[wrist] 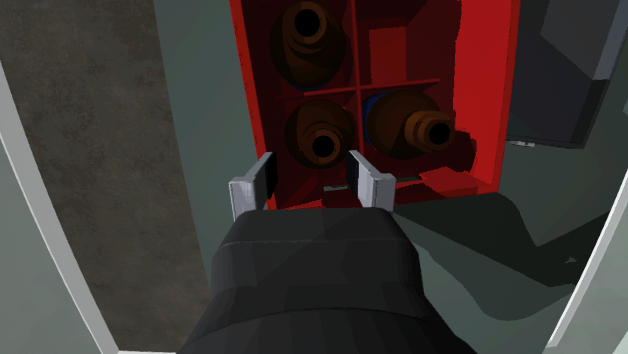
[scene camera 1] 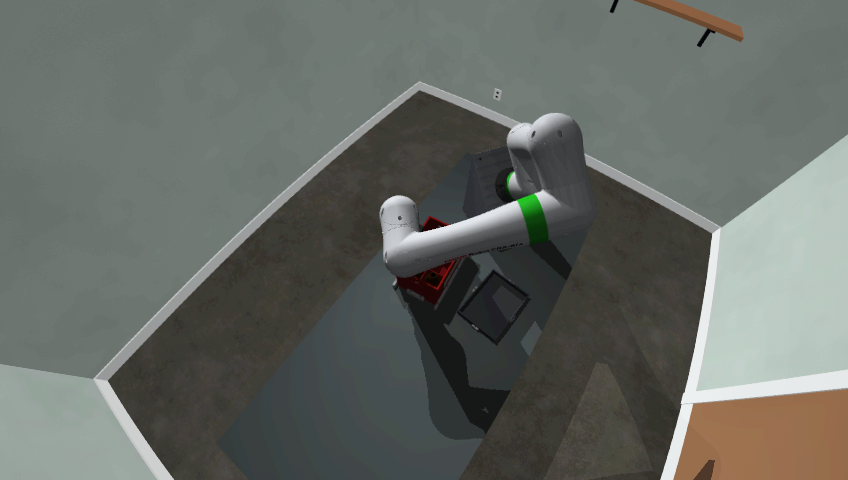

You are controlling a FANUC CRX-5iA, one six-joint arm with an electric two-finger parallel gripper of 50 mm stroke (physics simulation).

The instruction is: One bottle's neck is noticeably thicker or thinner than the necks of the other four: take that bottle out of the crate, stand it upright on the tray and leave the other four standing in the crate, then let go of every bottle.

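Frame: origin at the arm's base, x ahead, y left, z up, level; centimetres.
Seen in the pictures: gripper, fingertip midpoint: [wrist: 311, 165]; arm's base at its link origin: [scene camera 1: 510, 185].
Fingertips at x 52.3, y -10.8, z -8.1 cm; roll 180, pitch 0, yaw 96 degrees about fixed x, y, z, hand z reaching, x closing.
Observation:
Offsets run from my fingertips to a thing's top centre. "pt": to the spot under its first point. Level surfaces: height alone.
The red crate @(dz +0.0, dx -10.6, dy +3.5 cm) [scene camera 1: 419, 291] [wrist: 485, 75] stands on the table, partly hidden by the arm in the scene view. In the wrist view, three brown bottles show in its compartments: one at the upper left [wrist: 307, 70], one at the lower left [wrist: 320, 112] and one at the lower right [wrist: 390, 125]. The other bottles are not visible there. I cannot tell a clear difference in neck thickness. My gripper [wrist: 311, 165] is open and empty, above the crate's near-left end, its fingertips framing the lower left bottle's mouth from above. The dark tray @(pt dz -17.0, dx -12.3, dy +29.7 cm) [scene camera 1: 482, 303] [wrist: 550, 100] lies beside the crate, with no bottle on it.
My white arm [scene camera 1: 470, 237] reaches over the crate in the scene view. The crate has thin red dividers @(dz -8.1, dx -10.6, dy +3.5 cm) [wrist: 356, 60] between compartments. The grey table @(dz -17.5 cm) [scene camera 1: 333, 368] extends around crate and tray, with the arm's shadow across it.

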